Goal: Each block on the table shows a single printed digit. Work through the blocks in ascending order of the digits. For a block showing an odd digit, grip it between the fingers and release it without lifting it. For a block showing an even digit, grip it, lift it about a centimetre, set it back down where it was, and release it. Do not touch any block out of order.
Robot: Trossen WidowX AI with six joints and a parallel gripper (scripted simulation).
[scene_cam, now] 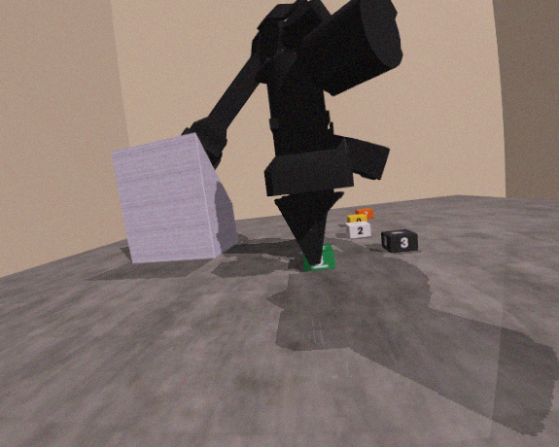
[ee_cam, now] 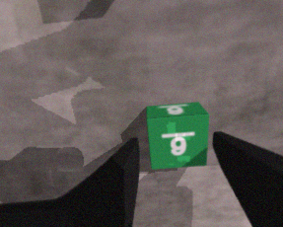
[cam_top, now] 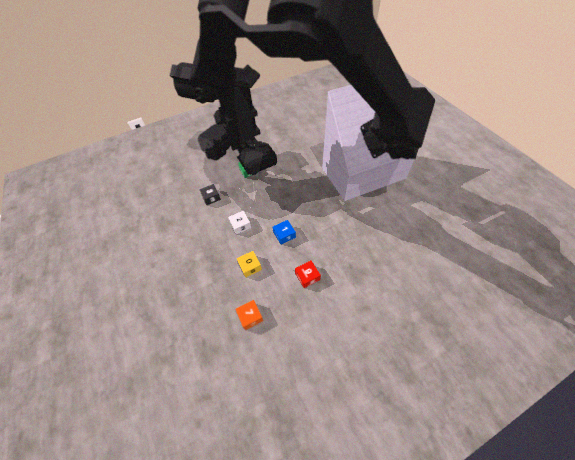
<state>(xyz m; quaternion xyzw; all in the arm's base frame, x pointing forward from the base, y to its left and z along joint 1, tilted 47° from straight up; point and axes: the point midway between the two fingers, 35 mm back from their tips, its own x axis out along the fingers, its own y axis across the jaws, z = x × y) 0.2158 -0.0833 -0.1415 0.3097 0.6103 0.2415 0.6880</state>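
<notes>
The green 6 block lies right at my gripper tip. Round my gripper tip: white 2 block 13 cm to the left, 8 cm ahead; black 3 block 11 cm ahead, 3 cm to the left; blue 1 block 19 cm to the left, 2 cm ahead.
</notes>
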